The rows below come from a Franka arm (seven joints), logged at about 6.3 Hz.
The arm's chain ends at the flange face. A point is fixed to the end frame.
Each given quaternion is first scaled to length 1.
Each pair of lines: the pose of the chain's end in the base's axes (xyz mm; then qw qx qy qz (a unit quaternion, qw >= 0)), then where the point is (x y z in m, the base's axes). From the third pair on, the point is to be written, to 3 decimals.
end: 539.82 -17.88 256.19 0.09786 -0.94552 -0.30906 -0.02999
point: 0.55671 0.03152 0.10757
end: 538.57 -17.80 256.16 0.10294 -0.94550 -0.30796 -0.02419
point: 0.55337 0.03250 0.10762
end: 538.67 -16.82 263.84 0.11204 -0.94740 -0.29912 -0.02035
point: 0.552 0.035 0.116
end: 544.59 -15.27 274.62 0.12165 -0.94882 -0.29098 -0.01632
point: 0.557 0.039 0.127
